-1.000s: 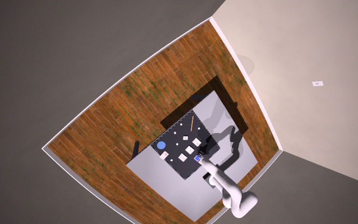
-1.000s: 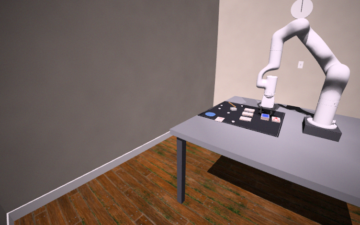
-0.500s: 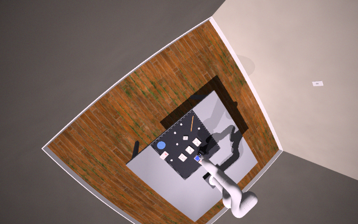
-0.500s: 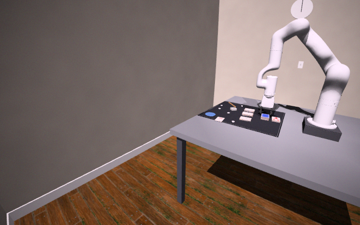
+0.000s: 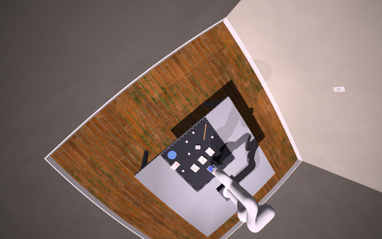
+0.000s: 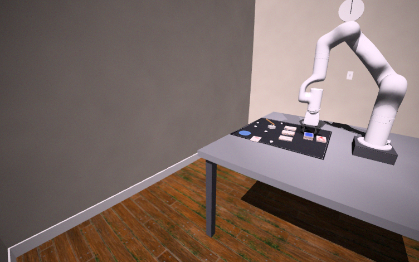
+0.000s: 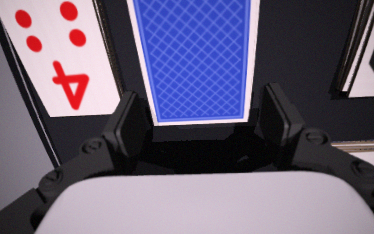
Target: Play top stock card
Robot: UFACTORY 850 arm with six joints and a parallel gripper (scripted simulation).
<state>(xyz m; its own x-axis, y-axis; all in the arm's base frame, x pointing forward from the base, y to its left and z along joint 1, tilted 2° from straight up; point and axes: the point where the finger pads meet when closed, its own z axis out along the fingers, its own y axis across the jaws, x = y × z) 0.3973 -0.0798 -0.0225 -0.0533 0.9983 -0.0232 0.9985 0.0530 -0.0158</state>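
The red 4 card lies 3 cm to the left of my hand and 2 cm below it. From my hand the other things lie so: black card cloth: 17 cm ahead, 2 cm to the left, 5 cm below; red 4: 9 cm behind, 3 cm to the left, 3 cm below; black 2: 15 cm ahead, 3 cm to the left, 3 cm below.
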